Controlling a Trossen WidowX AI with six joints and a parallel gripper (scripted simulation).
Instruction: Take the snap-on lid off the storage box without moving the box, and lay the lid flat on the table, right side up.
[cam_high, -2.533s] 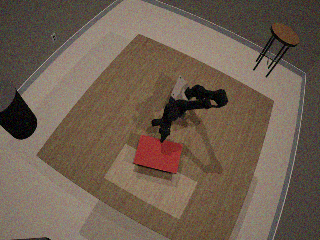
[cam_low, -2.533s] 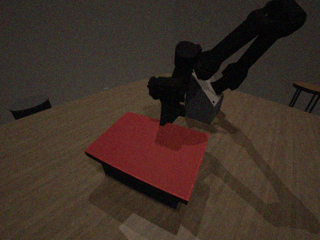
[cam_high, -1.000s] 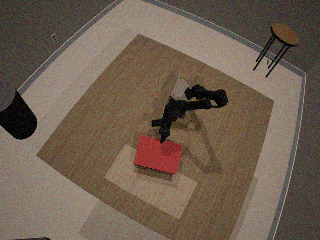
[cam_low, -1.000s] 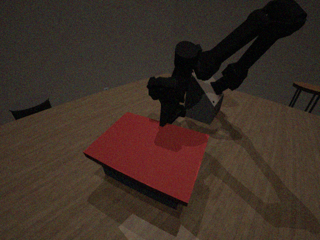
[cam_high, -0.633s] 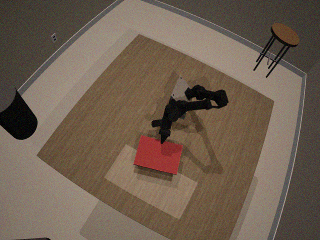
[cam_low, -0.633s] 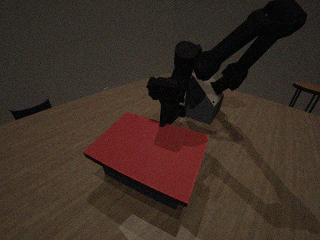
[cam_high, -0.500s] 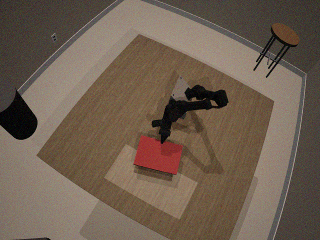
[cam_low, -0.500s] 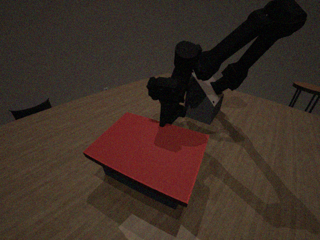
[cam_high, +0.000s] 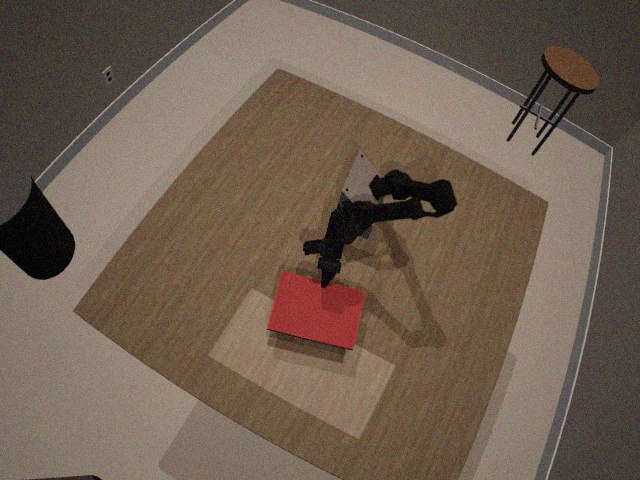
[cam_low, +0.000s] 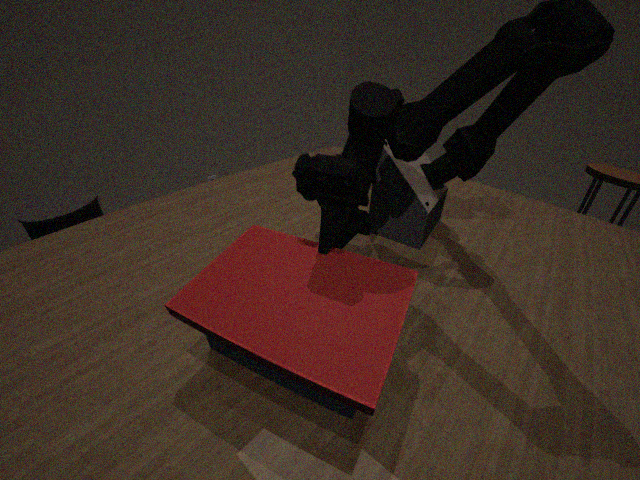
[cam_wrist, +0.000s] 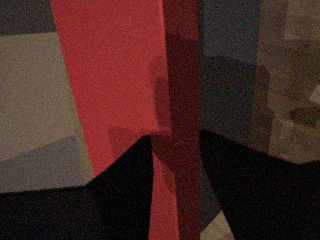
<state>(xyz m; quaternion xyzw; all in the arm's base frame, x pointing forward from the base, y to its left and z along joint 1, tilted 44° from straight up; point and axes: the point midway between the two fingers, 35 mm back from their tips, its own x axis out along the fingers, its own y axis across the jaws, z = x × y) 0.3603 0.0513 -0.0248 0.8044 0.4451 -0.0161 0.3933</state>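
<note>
The red lid lies 7 cm ahead of my gripper tip and 2 cm to the left of it. Round my gripper tip: storage box 7 cm ahead, 2 cm to the left, 6 cm below.
</note>
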